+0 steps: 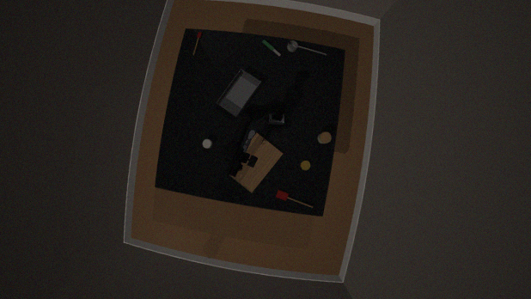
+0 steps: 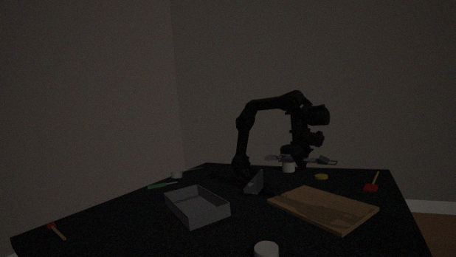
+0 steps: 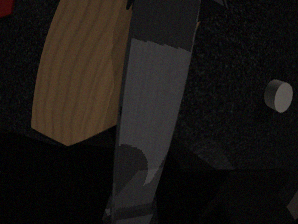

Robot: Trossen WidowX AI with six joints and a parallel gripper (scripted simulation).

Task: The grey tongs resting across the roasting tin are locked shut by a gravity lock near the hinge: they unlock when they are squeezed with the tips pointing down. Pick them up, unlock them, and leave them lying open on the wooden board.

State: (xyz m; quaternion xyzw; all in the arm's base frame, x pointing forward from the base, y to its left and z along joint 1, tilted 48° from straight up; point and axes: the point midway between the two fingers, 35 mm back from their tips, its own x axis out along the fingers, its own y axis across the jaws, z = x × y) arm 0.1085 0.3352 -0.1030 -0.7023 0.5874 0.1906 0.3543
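The wooden board lies 70 mm behind my gripper tip, 40 mm to the left of it and 160 mm below it. From my gripper tip the other things lie so: yellow disc: 430 mm behind, 40 mm to the right, 160 mm below; white cylinder: 290 mm ahead, 150 mm below; yellow lock piece: 30 mm to the left, 40 mm above.
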